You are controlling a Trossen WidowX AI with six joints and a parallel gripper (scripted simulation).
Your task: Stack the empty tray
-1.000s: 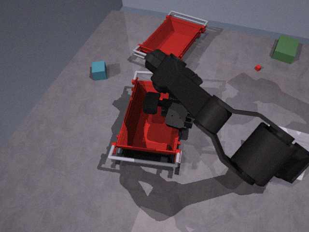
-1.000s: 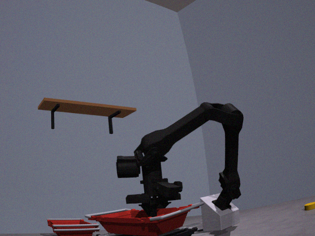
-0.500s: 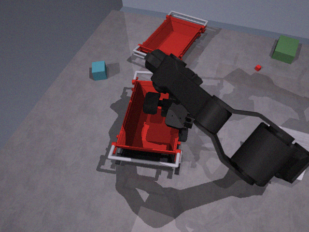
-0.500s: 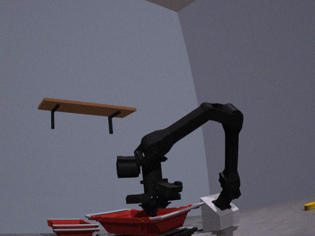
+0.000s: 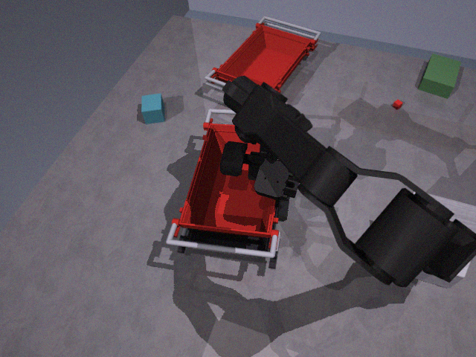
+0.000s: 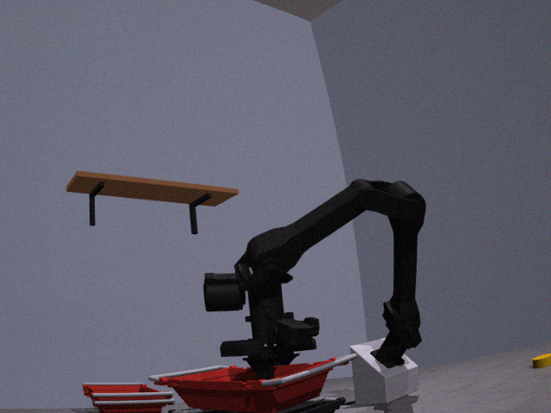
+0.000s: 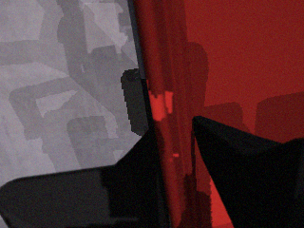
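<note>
My gripper tip is 70 mm short of the red tray, 10 mm to the right of it and 30 mm below it. Round my gripper tip: teal cube 370 mm ahead, 190 mm to the right, 60 mm below; then green cube 330 mm behind, 540 mm to the right, 70 mm below.
</note>
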